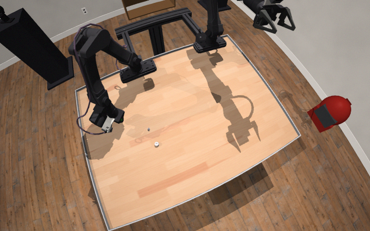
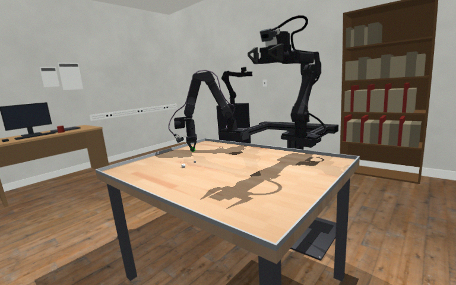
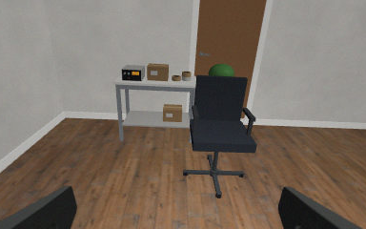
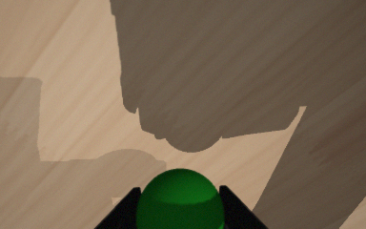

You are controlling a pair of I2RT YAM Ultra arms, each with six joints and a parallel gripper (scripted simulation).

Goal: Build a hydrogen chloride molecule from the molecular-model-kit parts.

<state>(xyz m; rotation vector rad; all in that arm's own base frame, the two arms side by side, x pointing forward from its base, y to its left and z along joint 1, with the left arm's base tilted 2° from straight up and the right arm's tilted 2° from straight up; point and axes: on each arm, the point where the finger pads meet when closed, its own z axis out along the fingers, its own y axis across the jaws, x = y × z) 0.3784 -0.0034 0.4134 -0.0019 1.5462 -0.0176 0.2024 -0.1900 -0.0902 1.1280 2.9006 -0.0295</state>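
Observation:
My right gripper is now 20 cm short of the white ball, 14 cm to the right of it and 3 cm above it. The rest, counted from my right hand: grey peg 13 cm to the left, 11 cm ahead, 4 cm below; green ball right at my right hand.

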